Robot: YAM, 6 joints.
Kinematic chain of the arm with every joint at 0, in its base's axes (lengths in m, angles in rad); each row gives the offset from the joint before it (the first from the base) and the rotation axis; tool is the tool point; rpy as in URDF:
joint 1: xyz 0 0 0.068 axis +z
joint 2: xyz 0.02 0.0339 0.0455 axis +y
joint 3: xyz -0.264 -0.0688 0 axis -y
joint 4: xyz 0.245 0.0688 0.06 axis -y
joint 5: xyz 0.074 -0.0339 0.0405 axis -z
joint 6: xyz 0.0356 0 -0.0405 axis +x
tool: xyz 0 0 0 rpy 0 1.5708 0
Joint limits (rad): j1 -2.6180..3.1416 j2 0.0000..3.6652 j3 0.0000..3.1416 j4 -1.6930..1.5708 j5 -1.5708..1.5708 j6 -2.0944..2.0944
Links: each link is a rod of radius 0.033 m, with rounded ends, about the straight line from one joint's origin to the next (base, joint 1, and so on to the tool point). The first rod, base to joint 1, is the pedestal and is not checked.
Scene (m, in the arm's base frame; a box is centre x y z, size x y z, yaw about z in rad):
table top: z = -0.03
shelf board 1: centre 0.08 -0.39 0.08 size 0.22 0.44 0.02 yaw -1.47
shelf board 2: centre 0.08 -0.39 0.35 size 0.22 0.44 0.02 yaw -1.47
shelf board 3: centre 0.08 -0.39 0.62 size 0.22 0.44 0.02 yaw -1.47
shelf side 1: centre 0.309 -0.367 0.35 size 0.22 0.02 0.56 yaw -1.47
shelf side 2: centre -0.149 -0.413 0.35 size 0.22 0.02 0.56 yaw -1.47
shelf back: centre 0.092 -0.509 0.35 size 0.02 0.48 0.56 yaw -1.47
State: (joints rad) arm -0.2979 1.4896 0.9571 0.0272 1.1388 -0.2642
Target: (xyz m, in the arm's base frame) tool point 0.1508 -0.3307 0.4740
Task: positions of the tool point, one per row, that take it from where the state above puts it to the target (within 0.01 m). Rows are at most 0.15 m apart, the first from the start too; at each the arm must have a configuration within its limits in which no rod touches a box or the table.
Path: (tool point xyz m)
1: 0.2638 -0.1794 0.3597
2: 0.1990 -0.2069 0.4593
3: 0.1831 -0.2688 0.4698
4: 0.1508 -0.3307 0.4740

